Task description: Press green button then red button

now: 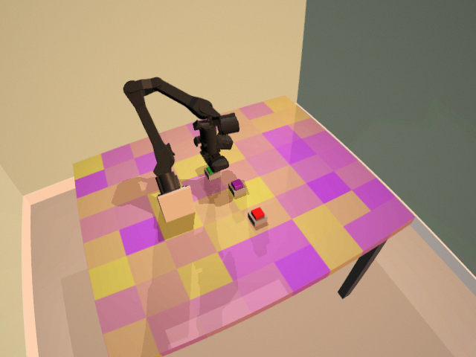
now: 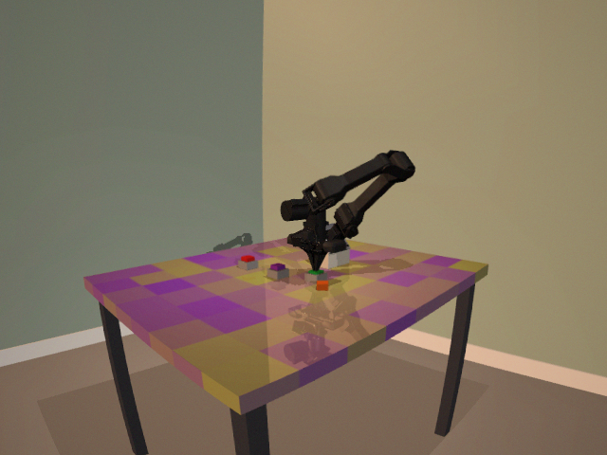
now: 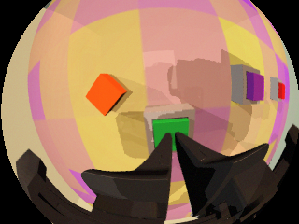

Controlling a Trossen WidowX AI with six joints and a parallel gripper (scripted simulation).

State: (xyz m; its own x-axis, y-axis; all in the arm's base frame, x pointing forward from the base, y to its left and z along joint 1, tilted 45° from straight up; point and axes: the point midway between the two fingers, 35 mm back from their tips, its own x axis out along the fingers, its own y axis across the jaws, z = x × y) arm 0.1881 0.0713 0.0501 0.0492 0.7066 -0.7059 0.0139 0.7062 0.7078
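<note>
My gripper tip is 10 mm above the green button. The rest, counted from my gripper tip: red button 40 mm ahead, 260 mm to the right; then purple button 40 mm ahead, 110 mm to the right; then orange block 40 mm ahead, 70 mm to the left, 20 mm below.
</note>
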